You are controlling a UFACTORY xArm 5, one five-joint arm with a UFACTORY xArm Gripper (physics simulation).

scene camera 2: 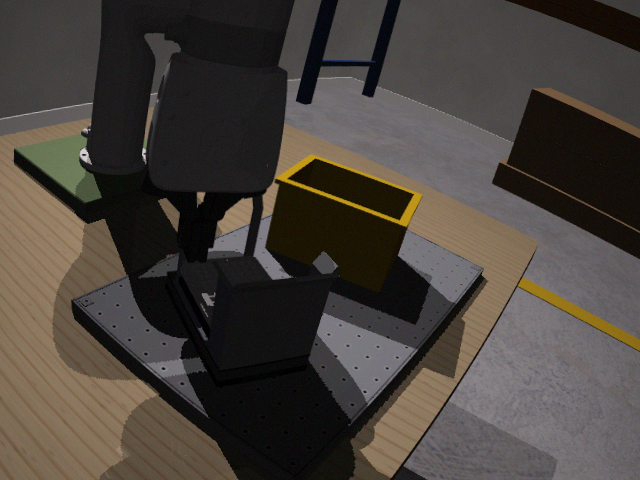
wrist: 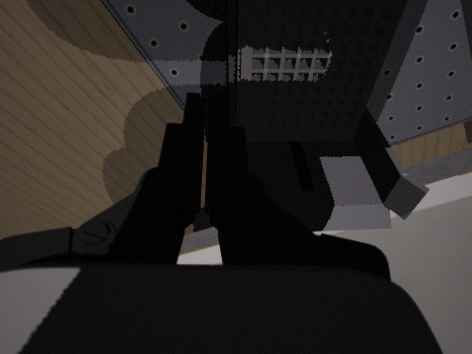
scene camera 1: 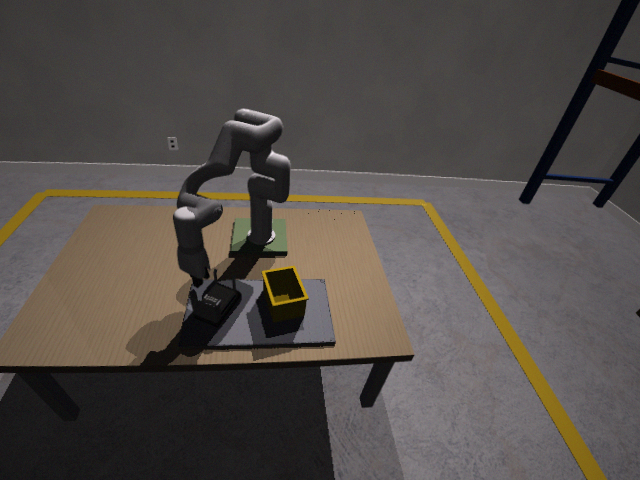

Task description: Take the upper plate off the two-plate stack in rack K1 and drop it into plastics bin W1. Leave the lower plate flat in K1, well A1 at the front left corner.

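Where they show: gripper, fingertip midpoint: (scene camera 2: 193,254) (wrist: 206,122) (scene camera 1: 198,284); arm's base, link origin: (scene camera 2: 114,159) (scene camera 1: 261,236).
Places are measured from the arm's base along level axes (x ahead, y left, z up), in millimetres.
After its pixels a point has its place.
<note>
The dark rack K1 (scene camera 1: 209,314) {x 478, y -187, z 50 mm} (scene camera 2: 271,325) {x 466, y -210, z 61 mm} (wrist: 280,170) {x 457, y -217, z 72 mm} stands on the grey board, with raised corner pieces. A dark plate with a grid of wells (scene camera 1: 212,298) {x 403, y -184, z 45 mm} (scene camera 2: 207,299) {x 394, y -208, z 45 mm} (wrist: 300,105) {x 438, y -191, z 41 mm} lies in it, partly lit. The shadow is too deep to tell one plate from two or to make out well A1. The yellow bin W1 (scene camera 1: 287,311) {x 474, y 77, z 39 mm} (scene camera 2: 330,232) {x 403, y 12, z 48 mm} stands upright beside the rack; what lies on its floor cannot be made out. My gripper (scene camera 1: 197,283) {x 384, y -227, z 98 mm} (scene camera 2: 195,258) {x 384, y -227, z 98 mm} (wrist: 206,122) {x 384, y -227, z 98 mm} is shut and empty, pointing down by the rack's edge on the robot's side, at the plate's side in the wrist view.
The grey perforated board (scene camera 1: 320,320) {x 487, y 198, z -6 mm} (scene camera 2: 356,356) {x 519, y -107, z -7 mm} (wrist: 153,43) {x 371, y -267, z -7 mm} lies under the rack and bin on the wooden table (scene camera 1: 118,248) {x 45, y -619, z -20 mm} (scene camera 2: 36,341) {x 277, y -337, z -19 mm} (wrist: 60,130) {x 392, y -404, z -20 mm}. The robot base stands on a green pad (scene camera 1: 276,229) {x -48, y 72, z 0 mm} (scene camera 2: 46,165) {x -47, y -113, z 0 mm} behind them. Strong arm shadows cross the board.
</note>
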